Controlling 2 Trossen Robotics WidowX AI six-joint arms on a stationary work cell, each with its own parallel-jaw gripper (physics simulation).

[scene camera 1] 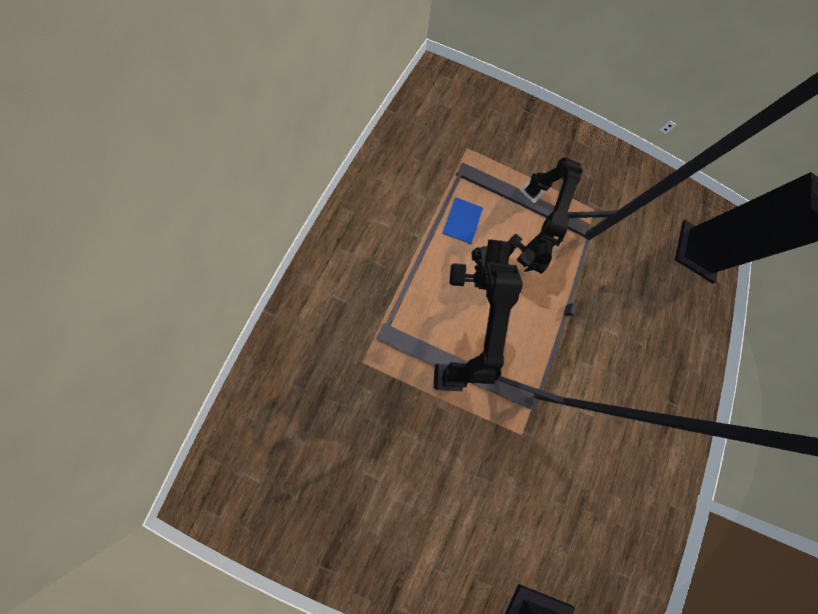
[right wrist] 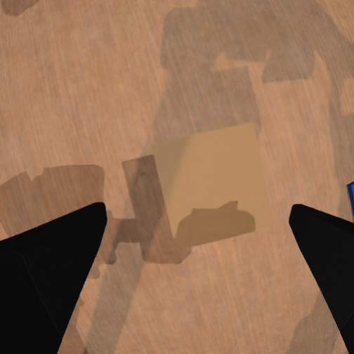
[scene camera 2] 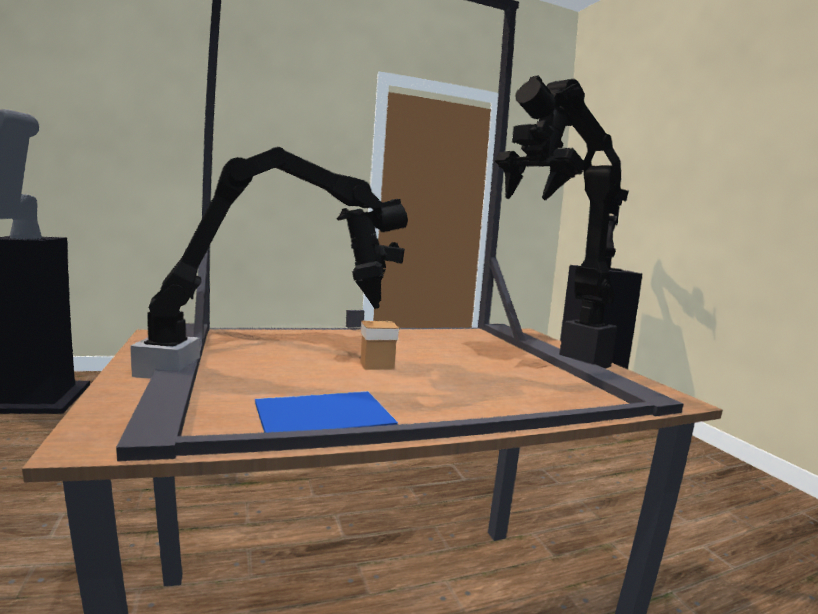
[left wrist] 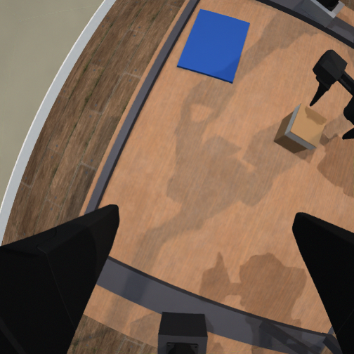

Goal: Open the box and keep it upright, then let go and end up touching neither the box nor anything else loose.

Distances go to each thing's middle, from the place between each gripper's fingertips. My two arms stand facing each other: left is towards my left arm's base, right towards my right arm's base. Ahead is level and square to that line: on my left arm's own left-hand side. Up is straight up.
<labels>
The brown box (scene camera 2: 375, 354) is 350 mm below my left hand, 240 mm to the right of it and 160 mm behind it. The rest, counted from my left hand: blue mat (scene camera 2: 357, 409): 400 mm to the right, 390 mm below, 110 mm ahead.
I see my right gripper 20 mm short of the brown box and 90 mm above it. Round my right hand: blue mat 290 mm ahead, 150 mm to the right, 130 mm below.
</labels>
